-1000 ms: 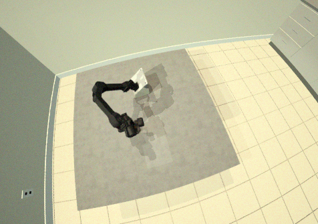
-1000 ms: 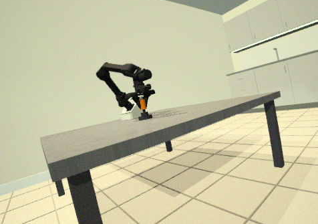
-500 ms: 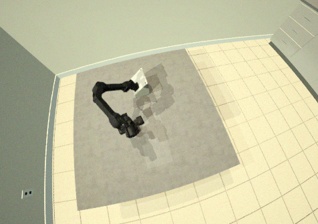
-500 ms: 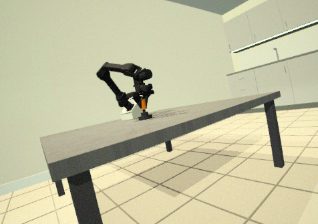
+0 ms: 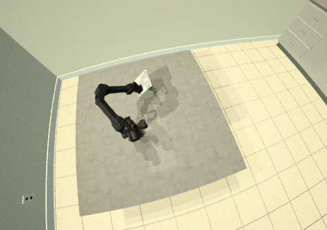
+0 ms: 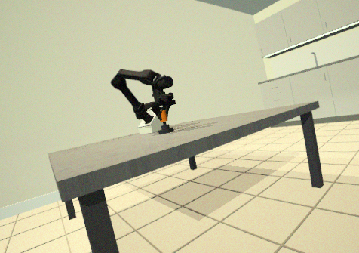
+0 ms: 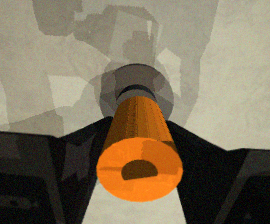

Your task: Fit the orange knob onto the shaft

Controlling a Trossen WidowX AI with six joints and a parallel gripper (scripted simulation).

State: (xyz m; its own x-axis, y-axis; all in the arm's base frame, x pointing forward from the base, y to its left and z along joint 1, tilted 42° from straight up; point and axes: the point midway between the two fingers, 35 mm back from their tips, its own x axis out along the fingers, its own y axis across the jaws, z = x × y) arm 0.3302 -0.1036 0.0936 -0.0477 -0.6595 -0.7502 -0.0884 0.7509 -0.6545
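Right now my gripper tip is 2 cm below the orange knob. The rest, counted from my gripper tip: round pedestal (4 cm below).
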